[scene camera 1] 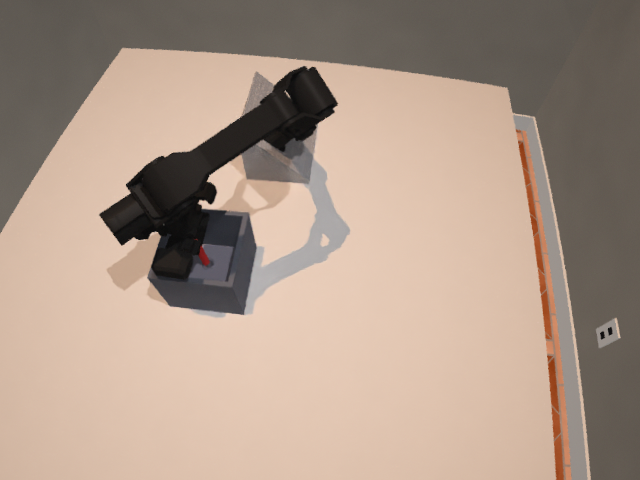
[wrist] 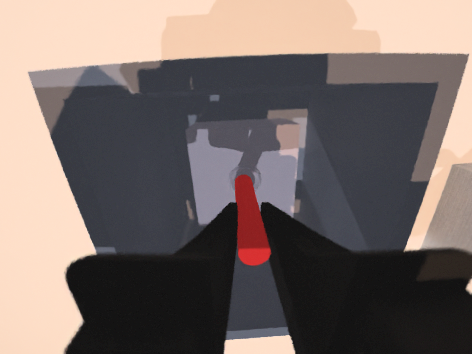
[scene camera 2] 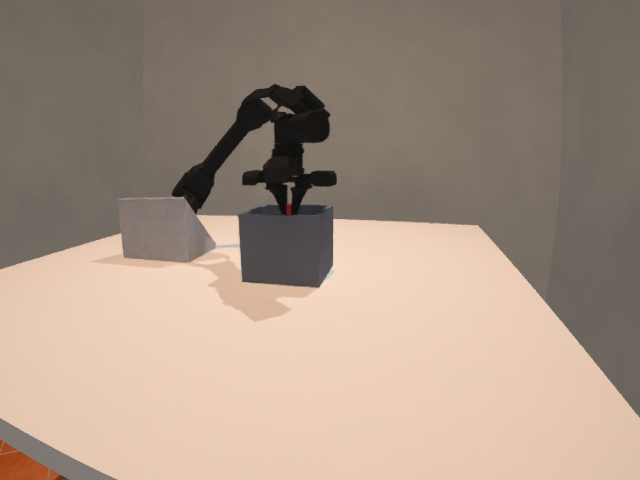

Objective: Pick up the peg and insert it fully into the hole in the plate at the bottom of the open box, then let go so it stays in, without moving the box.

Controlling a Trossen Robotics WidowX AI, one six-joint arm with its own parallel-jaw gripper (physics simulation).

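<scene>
A red peg is held between the fingers of my gripper, which is shut on it. The fingertips are at about the height of the box rim in scene camera 2. The open dark blue-grey box stands upright on the table. The pale plate lies at its bottom. In the wrist view the peg's lower end overlaps the ringed hole, covering part of it; whether the tip is inside the hole I cannot tell.
A grey wedge-shaped block stands on the table near the box, beside the arm's base. The arm reaches over from there, and its shadow falls across the table and the box.
</scene>
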